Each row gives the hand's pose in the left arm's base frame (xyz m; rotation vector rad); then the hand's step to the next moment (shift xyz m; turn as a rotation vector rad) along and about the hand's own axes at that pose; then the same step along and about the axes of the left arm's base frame.
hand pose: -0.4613 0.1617 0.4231 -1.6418 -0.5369 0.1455
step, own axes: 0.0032 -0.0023 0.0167 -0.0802 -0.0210 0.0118
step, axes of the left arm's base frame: -0.0044 0.0166 0.0003 -0.0807 -0.0222 0.0013
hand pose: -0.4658 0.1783 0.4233 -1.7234 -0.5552 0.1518
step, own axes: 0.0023 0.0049 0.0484 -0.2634 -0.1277 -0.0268
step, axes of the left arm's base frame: -0.0157 0.0434 -0.0156 -0.2556 -0.1238 0.0757
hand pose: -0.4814 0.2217 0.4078 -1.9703 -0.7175 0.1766
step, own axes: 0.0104 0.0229 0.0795 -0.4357 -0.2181 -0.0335
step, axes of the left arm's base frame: -0.0149 0.0588 -0.0572 -0.4301 -0.1942 0.1257
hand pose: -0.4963 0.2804 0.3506 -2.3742 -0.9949 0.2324
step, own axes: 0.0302 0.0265 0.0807 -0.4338 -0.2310 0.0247
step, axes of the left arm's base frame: 0.0088 0.0400 -0.0803 -0.4573 -0.1610 0.0843
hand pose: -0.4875 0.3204 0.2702 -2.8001 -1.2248 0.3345
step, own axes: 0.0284 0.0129 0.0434 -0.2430 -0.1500 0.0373
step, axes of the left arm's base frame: 0.0182 0.0109 -0.0490 -0.2762 -0.0767 0.0274
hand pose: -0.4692 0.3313 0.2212 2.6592 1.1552 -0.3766
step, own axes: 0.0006 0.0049 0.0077 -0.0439 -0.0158 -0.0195
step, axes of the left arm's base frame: 0.0029 -0.0052 -0.0070 -0.0377 -0.0136 0.0308
